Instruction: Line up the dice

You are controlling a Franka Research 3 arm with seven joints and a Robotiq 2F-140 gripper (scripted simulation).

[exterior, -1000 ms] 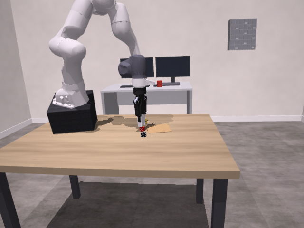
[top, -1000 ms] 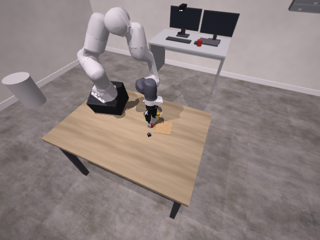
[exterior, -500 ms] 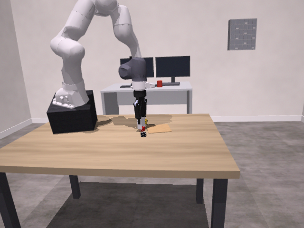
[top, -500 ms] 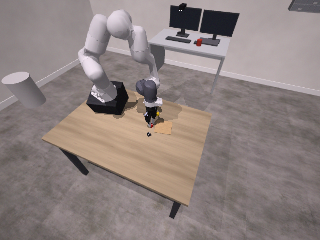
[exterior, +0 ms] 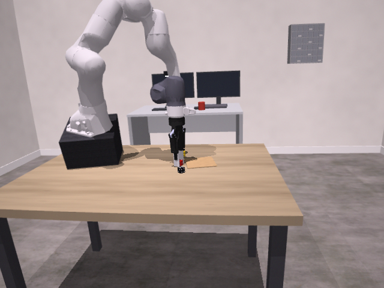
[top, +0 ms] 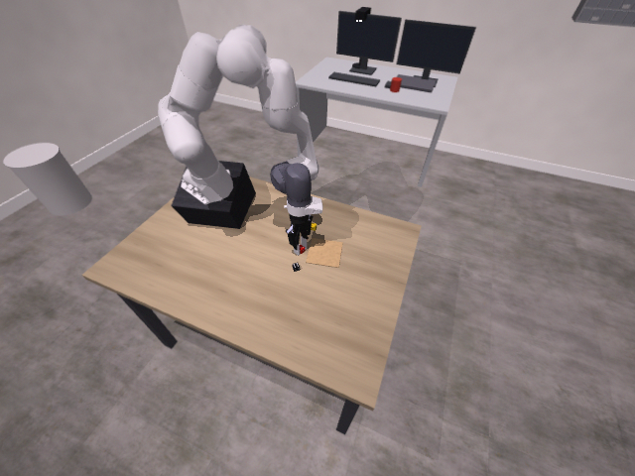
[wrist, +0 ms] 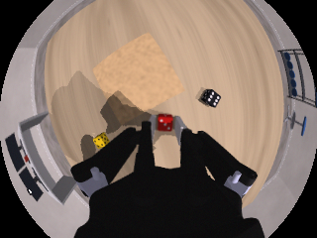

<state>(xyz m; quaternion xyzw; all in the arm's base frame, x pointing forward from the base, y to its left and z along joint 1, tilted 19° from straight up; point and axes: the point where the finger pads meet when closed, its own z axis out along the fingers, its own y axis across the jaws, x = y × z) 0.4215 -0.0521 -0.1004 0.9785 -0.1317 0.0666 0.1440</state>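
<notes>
Right now my hand is 20 mm above the red die. From my hand the other things lie so: yellow die (140 mm to the left, 20 mm below, 10 mm behind); black die (90 mm to the right, 30 mm ahead, 20 mm below); tan mat (100 mm ahead, 40 mm to the left, 30 mm below).
</notes>
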